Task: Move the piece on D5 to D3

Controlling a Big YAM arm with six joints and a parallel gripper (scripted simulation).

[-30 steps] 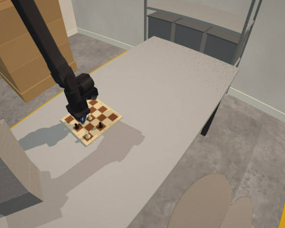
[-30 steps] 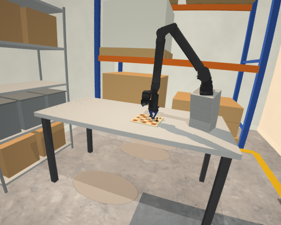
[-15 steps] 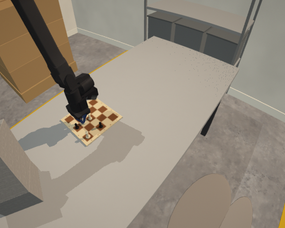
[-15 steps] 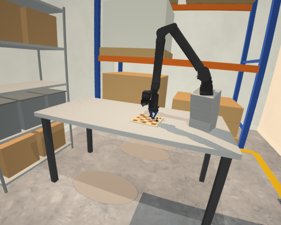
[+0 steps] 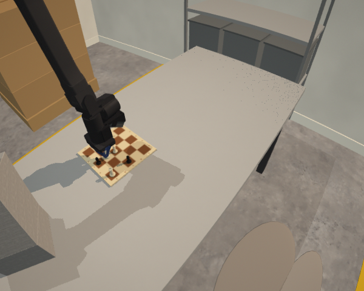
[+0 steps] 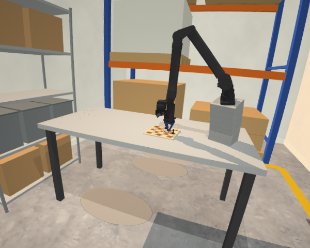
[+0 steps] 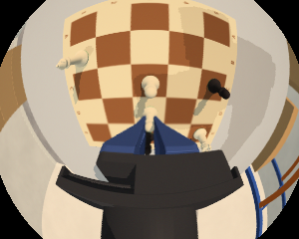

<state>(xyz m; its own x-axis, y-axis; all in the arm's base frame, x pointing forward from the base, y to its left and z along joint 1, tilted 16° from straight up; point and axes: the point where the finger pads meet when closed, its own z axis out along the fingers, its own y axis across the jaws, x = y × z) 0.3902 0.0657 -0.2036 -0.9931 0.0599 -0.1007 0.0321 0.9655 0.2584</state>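
My gripper is now 4 cm short of the chessboard and 2 cm above it.
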